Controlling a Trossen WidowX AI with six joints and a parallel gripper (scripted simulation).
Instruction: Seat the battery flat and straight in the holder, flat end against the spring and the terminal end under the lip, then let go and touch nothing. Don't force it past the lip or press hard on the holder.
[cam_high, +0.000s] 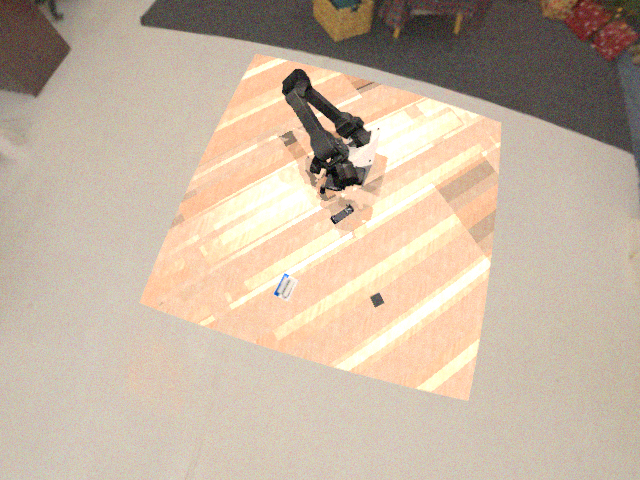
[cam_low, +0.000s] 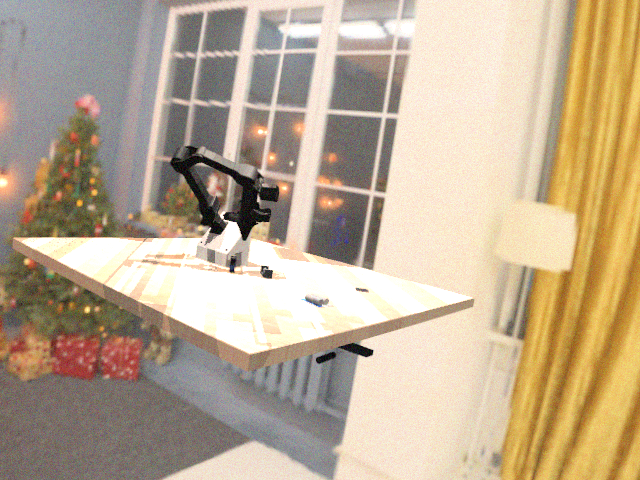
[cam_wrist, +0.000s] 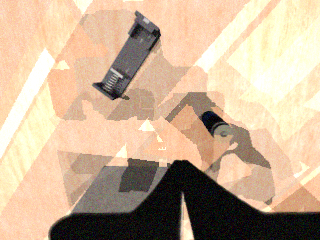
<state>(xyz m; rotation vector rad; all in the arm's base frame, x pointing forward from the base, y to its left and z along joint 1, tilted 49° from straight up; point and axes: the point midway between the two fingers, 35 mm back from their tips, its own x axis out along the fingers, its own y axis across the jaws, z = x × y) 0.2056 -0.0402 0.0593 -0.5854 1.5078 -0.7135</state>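
The battery is 9 cm below my gripper tip and 5 cm to the right of it. Round my gripper tip: black square 38 cm ahead, 25 cm to the left, 11 cm below.
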